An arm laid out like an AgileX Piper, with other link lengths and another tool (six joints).
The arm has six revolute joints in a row. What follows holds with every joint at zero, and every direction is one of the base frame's. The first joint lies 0.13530 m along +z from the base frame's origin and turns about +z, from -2.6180 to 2.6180 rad. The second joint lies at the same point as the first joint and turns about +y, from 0.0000 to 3.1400 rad. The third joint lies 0.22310 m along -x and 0.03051 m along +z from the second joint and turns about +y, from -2.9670 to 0.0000 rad. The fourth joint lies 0.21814 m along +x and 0.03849 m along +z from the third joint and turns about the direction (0.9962, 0, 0.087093), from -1.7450 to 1.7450 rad. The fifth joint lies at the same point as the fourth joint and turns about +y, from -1.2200 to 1.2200 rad. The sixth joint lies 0.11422 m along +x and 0.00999 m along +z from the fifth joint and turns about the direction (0.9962, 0, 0.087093), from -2.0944 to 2.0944 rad. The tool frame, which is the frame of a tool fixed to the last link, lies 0.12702 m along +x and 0.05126 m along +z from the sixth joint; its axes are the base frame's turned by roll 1.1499, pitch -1.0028 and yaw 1.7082 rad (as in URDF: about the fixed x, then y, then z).
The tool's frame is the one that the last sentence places.
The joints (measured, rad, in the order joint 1, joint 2, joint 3, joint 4, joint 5, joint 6), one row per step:
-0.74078 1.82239 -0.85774 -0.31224 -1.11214 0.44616
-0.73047 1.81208 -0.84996 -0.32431 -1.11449 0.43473
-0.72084 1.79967 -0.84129 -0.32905 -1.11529 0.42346
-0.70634 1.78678 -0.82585 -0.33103 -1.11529 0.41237
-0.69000 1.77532 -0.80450 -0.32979 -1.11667 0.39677
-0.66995 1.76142 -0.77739 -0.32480 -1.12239 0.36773
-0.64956 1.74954 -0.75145 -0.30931 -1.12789 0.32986
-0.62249 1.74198 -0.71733 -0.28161 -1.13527 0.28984
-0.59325 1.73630 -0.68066 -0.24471 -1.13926 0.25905
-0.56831 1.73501 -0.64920 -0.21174 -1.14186 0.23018
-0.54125 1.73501 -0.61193 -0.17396 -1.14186 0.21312
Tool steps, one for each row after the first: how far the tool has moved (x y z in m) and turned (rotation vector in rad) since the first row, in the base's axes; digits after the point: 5 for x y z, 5 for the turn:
0.00282 0.00831 0.00202 -0.01860 0.00609 0.01770
0.00425 0.01502 0.00455 -0.03376 0.00920 0.02875
0.00614 0.02334 0.00461 -0.04295 0.01620 0.04252
0.00778 0.03213 0.00221 -0.05051 0.02783 0.05520
0.00898 0.04291 -0.00007 -0.06827 0.04179 0.06690
0.00933 0.05165 -0.00246 -0.08846 0.05609 0.06897
0.00948 0.06058 -0.00904 -0.09816 0.07527 0.06848
0.00887 0.06773 -0.01805 -0.09189 0.09577 0.06437
0.00824 0.07332 -0.02761 -0.08663 0.11908 0.05934
0.00666 0.07842 -0.04054 -0.06467 0.14618 0.05472

